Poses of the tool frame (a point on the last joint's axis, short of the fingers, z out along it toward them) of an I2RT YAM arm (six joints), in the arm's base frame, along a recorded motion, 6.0 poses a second.
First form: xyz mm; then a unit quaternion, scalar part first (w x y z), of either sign.
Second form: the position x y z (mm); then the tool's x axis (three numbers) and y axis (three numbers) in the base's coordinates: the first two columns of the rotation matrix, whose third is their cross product. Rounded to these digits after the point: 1 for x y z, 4 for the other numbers.
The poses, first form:
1: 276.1 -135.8 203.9 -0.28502 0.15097 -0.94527 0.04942
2: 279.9 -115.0 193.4 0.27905 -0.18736 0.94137 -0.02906
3: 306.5 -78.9 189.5 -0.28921 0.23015 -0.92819 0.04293
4: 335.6 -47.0 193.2 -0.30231 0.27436 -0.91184 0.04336
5: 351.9 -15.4 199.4 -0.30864 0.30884 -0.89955 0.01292
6: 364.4 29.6 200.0 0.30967 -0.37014 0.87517 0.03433
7: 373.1 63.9 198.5 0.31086 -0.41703 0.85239 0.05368
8: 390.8 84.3 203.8 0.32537 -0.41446 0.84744 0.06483
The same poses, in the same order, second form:
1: 276.1 -135.8 203.9 -0.7919 -0.3136 -0.5239 -0.2572 0.9495 -0.1795
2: 279.9 -115.0 193.4 -0.7741 -0.3690 -0.5145 -0.3365 0.9281 -0.1593
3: 306.5 -78.9 189.5 -0.7268 -0.4521 -0.5171 -0.4024 0.8904 -0.2128
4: 335.6 -47.0 193.2 -0.6667 -0.5266 -0.5275 -0.4741 0.8457 -0.2450
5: 351.9 -15.4 199.4 -0.6187 -0.5636 -0.5473 -0.5477 0.8089 -0.2139
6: 364.4 29.6 200.0 -0.5342 -0.6266 -0.5674 -0.6691 0.7236 -0.1692
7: 373.1 63.9 198.5 -0.4589 -0.6776 -0.5747 -0.7443 0.6464 -0.1678
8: 390.8 84.3 203.8 -0.4447 -0.6603 -0.6052 -0.7446 0.6480 -0.1598
